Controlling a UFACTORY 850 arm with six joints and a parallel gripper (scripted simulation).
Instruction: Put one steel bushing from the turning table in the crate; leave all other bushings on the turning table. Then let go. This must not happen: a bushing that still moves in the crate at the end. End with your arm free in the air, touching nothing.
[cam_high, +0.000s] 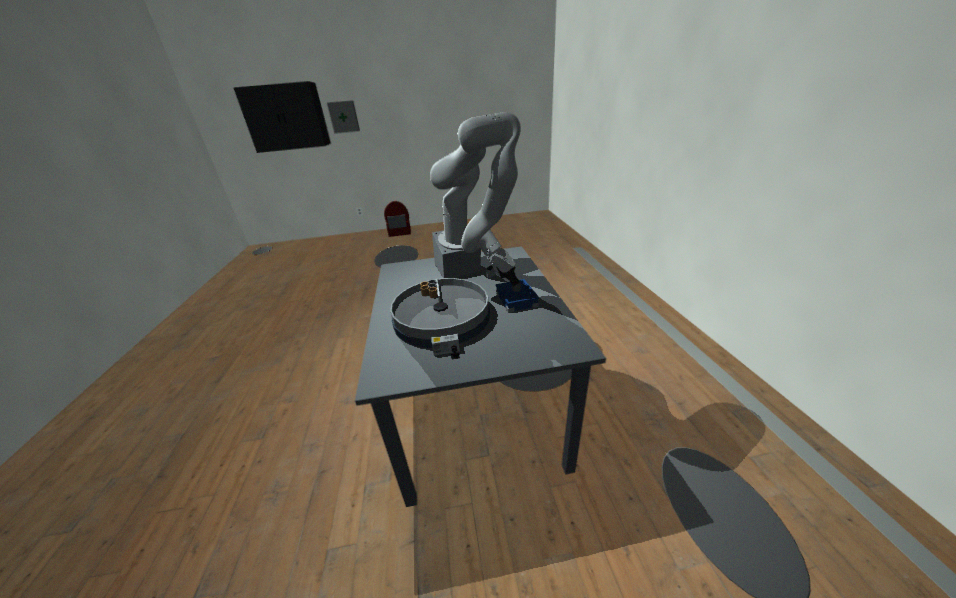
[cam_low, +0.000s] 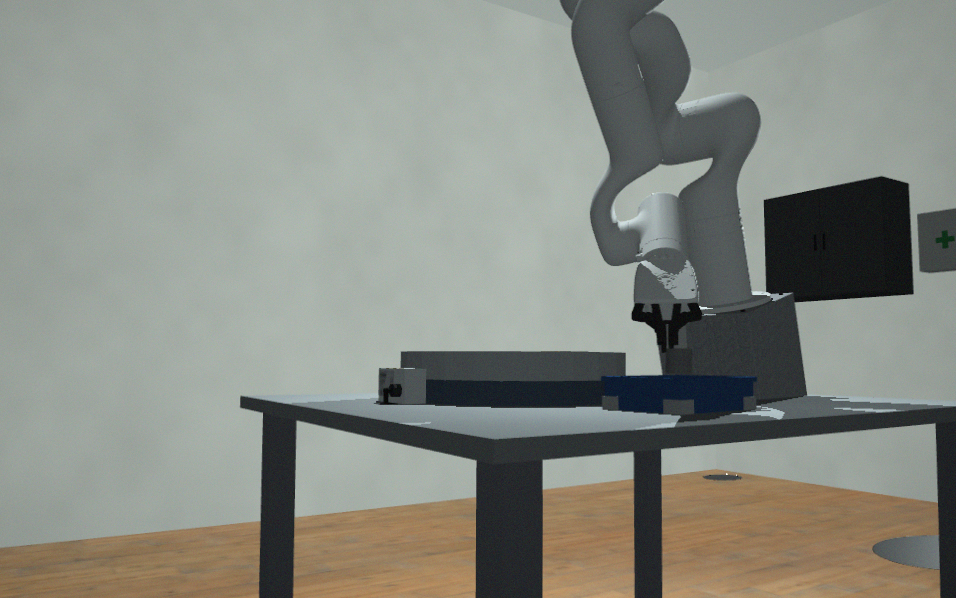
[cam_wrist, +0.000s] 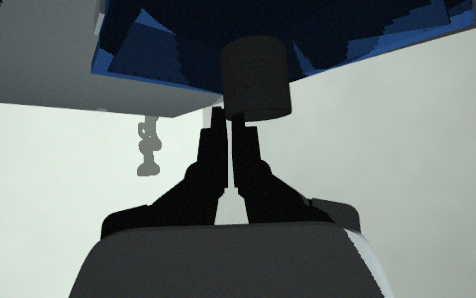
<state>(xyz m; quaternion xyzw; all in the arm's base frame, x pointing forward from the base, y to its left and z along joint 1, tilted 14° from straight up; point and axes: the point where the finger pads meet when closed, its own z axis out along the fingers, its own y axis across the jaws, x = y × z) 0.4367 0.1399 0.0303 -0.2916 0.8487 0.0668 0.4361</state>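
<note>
The blue crate lies 90 mm below my hand, 10 mm to the left of it and 10 mm behind it. Round my hand: round turning table (350 mm to the right, 60 mm below, 20 mm behind).
</note>
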